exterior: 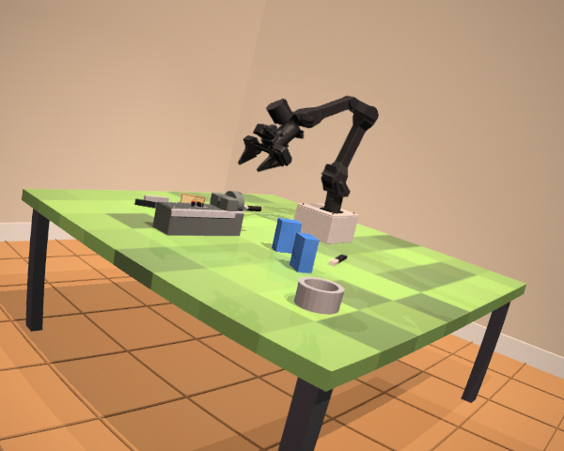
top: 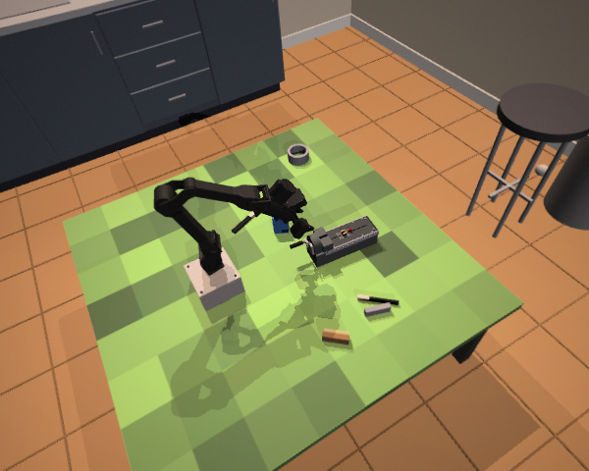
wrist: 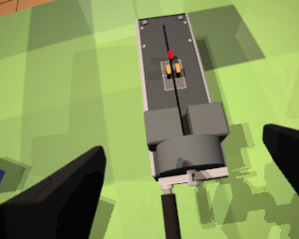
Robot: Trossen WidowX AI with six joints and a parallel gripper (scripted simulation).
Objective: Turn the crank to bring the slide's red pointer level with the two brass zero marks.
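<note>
Right now the crank handle is 12 cm below my gripper tip, 4 cm behind it and 2 cm to the left of it. From my gripper tip the other things lie so: grey bar 34 cm to the right, 19 cm below, 1 cm ahead; wooden block 31 cm to the right, 19 cm below, 16 cm behind; red pointer 15 cm ahead, 12 cm below, 6 cm to the right.
</note>
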